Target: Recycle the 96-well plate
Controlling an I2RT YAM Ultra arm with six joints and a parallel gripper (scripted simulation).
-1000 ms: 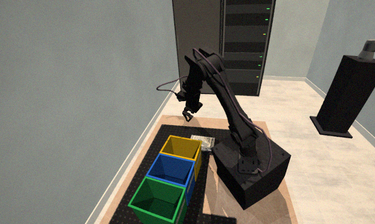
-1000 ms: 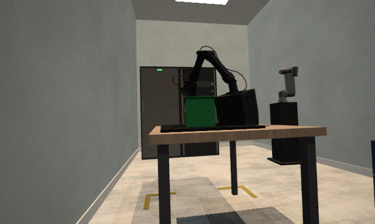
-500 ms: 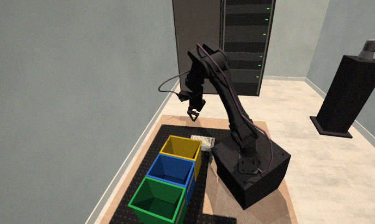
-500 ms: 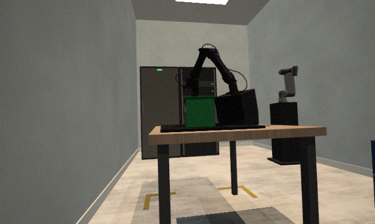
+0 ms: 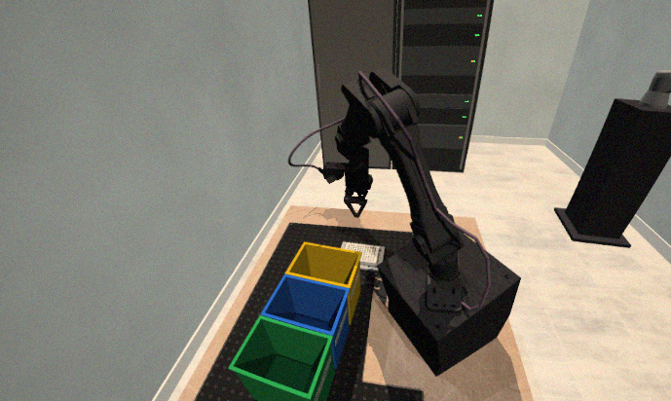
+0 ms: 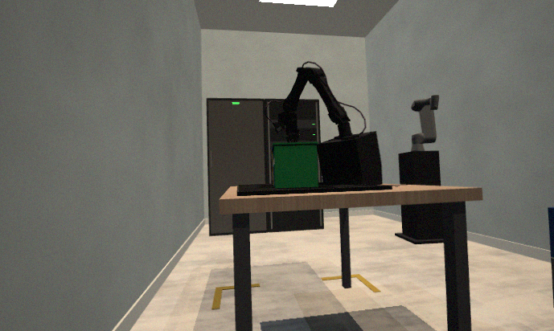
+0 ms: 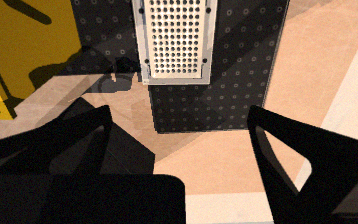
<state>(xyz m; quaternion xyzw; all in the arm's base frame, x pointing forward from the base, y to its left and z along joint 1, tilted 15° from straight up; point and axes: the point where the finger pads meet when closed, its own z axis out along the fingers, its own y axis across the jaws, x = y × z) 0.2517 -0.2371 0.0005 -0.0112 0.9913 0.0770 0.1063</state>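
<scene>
Right now my hand is 21 cm above the white 96-well plate. Round my hand: yellow bin: 22 cm to the left, 14 cm below, 5 cm ahead; blue bin: 35 cm to the left, 14 cm below, 5 cm ahead; plate nest N1: 22 cm below.
</scene>
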